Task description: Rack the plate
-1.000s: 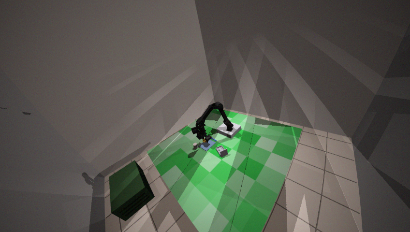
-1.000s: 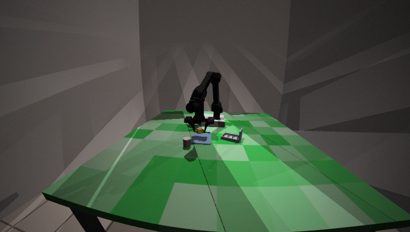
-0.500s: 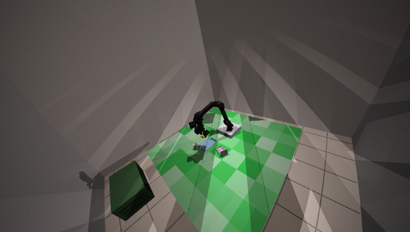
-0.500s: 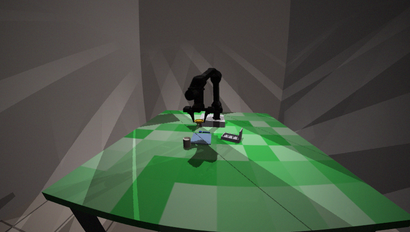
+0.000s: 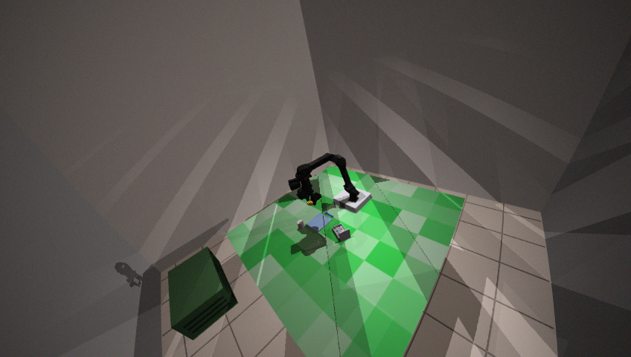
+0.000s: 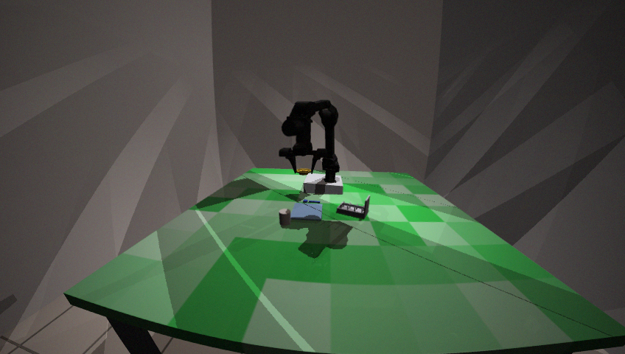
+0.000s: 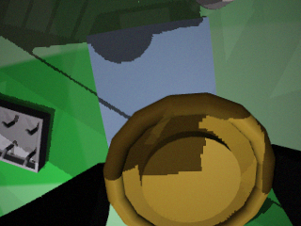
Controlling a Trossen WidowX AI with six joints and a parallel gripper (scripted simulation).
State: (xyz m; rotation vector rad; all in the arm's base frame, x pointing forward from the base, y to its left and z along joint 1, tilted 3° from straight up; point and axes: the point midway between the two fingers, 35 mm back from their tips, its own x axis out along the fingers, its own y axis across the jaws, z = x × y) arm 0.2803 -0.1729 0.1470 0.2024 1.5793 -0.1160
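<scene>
My gripper tip is 21 cm to the right of the grey dish rack, 15 cm above it and 2 cm short of it. From my gripper tip the other things lie so: blue spoon 17 cm below, 10 cm behind, 4 cm to the left; yellow-brown plate 1 cm above; blue mat 17 cm below, 1 cm to the left.
</scene>
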